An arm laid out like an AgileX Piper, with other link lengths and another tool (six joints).
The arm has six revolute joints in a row. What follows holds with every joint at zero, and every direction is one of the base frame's.
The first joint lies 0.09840 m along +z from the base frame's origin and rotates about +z.
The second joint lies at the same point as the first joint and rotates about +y.
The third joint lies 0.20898 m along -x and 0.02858 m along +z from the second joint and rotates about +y.
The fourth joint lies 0.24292 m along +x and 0.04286 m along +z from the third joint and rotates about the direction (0.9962, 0, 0.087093).
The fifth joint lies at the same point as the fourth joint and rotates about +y.
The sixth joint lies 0.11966 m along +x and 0.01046 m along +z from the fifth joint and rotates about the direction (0.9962, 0, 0.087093).
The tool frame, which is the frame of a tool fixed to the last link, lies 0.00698 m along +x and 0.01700 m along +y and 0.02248 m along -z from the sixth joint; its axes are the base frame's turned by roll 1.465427, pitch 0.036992 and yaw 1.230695 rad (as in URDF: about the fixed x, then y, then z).
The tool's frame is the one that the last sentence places.
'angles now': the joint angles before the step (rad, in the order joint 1, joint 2, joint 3, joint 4, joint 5, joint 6). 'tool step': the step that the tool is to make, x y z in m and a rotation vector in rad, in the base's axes. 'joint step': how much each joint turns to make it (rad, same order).
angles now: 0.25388, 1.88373, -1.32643, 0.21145, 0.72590, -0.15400
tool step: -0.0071, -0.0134, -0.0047, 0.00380, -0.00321, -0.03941
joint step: -0.03415, -0.04283, 0.08091, 0.01200, -0.04181, -0.00910
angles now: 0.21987, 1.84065, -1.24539, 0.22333, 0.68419, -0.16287
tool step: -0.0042, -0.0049, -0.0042, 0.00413, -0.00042, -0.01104
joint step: -0.01342, -0.01576, 0.04103, 0.01481, -0.02493, -0.01605
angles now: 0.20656, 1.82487, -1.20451, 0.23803, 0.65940, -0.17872
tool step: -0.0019, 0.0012, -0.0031, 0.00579, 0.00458, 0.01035
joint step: 0.00169, 0.00314, 0.01038, 0.01812, -0.00728, -0.02133
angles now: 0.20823, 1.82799, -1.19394, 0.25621, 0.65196, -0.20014
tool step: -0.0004, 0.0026, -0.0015, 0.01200, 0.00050, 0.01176
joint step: 0.00302, 0.00567, 0.00124, 0.02597, -0.00497, -0.02567
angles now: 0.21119, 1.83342, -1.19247, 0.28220, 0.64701, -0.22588
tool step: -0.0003, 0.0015, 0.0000, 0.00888, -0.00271, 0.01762
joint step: 0.00042, 0.00158, -0.00024, 0.02403, -0.00011, -0.03282
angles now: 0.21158, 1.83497, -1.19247, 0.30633, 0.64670, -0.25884
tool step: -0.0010, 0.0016, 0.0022, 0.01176, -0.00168, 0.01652
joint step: 0.00014, -0.00553, 0.00007, 0.02504, 0.00748, -0.03035
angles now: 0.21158, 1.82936, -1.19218, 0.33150, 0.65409, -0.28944
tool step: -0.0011, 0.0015, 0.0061, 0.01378, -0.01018, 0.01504
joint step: -0.00007, -0.01815, 0.00069, 0.02276, 0.01066, -0.02635
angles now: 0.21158, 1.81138, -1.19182, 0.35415, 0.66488, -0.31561
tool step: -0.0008, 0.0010, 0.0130, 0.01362, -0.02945, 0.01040
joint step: 0.00009, -0.03990, 0.00026, 0.01232, 0.01188, -0.01425
